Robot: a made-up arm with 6 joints. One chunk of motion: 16 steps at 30 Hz.
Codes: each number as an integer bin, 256 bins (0 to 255) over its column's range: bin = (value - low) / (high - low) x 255, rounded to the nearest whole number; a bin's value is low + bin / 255 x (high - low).
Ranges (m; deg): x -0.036..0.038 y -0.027..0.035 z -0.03..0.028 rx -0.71..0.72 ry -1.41..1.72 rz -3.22..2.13
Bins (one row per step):
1: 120 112 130 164 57 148
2: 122 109 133 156 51 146
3: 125 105 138 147 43 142
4: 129 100 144 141 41 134
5: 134 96 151 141 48 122
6: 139 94 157 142 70 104
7: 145 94 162 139 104 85
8: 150 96 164 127 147 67
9: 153 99 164 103 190 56
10: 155 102 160 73 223 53
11: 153 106 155 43 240 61
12: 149 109 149 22 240 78
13: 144 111 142 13 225 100
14: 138 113 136 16 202 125
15: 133 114 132 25 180 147
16: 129 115 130 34 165 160
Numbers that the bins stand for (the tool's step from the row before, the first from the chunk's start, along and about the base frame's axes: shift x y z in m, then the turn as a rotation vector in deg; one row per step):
1: -0.00118 0.00023 -0.00043 0.210 -0.710 -0.115
2: -0.00060 -0.00050 0.00025 0.165 -0.784 -0.157
3: 0.00027 -0.00147 0.00139 0.114 -0.882 -0.241
4: 0.00144 -0.00269 0.00275 0.081 -0.907 -0.409
5: 0.00289 -0.00366 0.00435 0.081 -0.821 -0.660
6: 0.00434 -0.00415 0.00571 0.086 -0.551 -1.038
7: 0.00608 -0.00415 0.00685 0.069 -0.133 -1.437
8: 0.00753 -0.00366 0.00730 0.002 0.394 -1.814
9: 0.00840 -0.00293 0.00730 -0.132 0.922 -2.045
10: 0.00898 -0.00220 0.00639 -0.301 1.327 -2.108
11: 0.00840 -0.00123 0.00525 -0.469 1.536 -1.940
12: 0.00724 -0.00050 0.00389 -0.587 1.536 -1.584
13: 0.00579 -0.00001 0.00230 -0.637 1.352 -1.122
14: 0.00405 0.00047 0.00093 -0.620 1.069 -0.597
15: 0.00260 0.00072 0.00002 -0.570 0.799 -0.136
16: 0.00144 0.00096 -0.00043 -0.519 0.615 0.137

